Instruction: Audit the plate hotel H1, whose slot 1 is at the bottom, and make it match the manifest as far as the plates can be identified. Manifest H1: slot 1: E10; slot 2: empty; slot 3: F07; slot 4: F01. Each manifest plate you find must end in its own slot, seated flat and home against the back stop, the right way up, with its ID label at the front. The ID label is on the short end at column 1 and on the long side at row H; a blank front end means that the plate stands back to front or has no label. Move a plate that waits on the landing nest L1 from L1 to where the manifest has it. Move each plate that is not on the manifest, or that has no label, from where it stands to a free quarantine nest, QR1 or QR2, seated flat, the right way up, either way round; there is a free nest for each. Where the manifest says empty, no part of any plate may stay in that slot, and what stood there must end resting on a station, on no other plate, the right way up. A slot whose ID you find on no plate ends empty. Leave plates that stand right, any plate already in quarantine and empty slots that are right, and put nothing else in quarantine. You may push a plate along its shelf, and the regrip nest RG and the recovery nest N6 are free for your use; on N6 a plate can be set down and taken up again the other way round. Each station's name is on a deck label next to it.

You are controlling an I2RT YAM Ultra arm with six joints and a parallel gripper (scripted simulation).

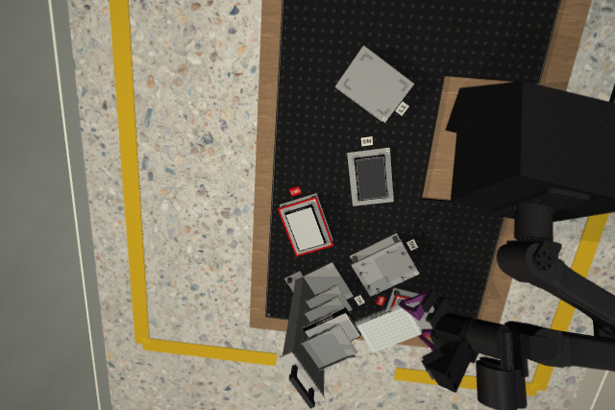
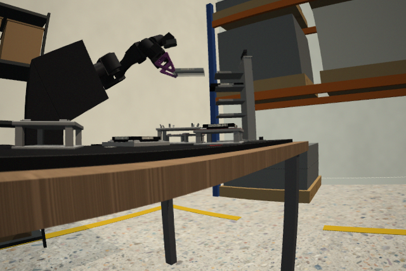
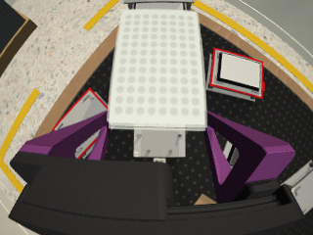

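Now: the white well plate 4 cm to the left of my hand and 4 cm ahead of it. Round my hand: regrip nest RG: 22 cm below, 2 cm ahead, 1 cm to the left; then quarantine nest QR2: 24 cm below, 17 cm to the left, 12 cm behind; then plate hotel H1: 22 cm ahead, 18 cm to the left, 12 cm below.
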